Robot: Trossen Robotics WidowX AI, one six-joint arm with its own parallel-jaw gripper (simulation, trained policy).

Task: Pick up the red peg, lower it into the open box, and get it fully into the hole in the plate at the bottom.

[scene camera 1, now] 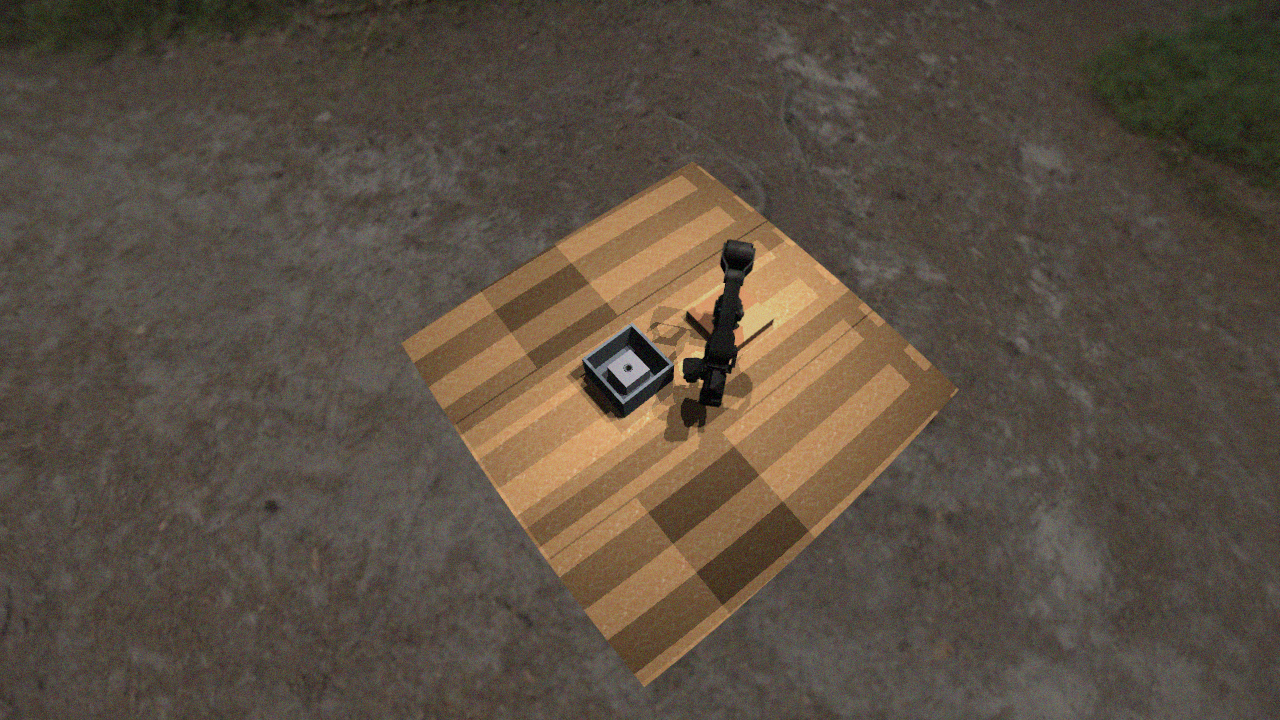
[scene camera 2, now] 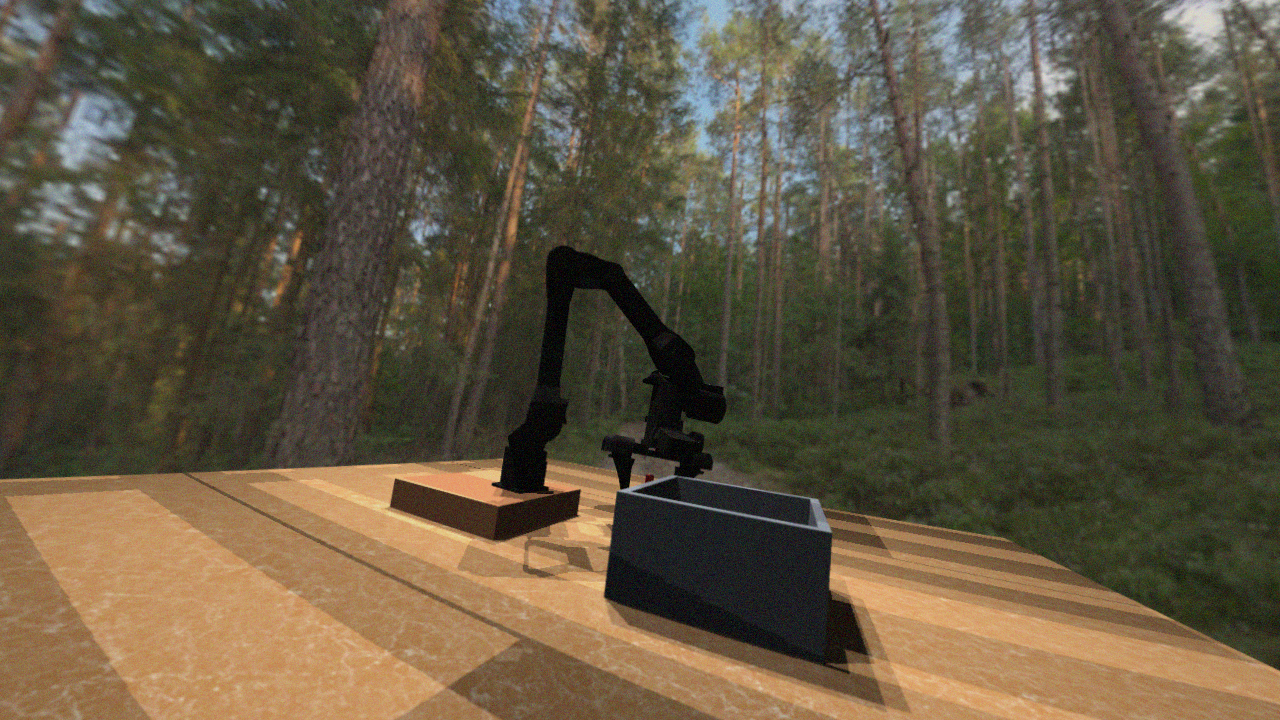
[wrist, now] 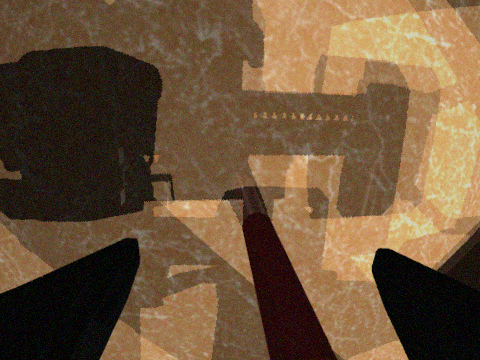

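Note:
The gripper is visible, in the wrist view as well. A dark grey box and a plate also appear in the pictures.

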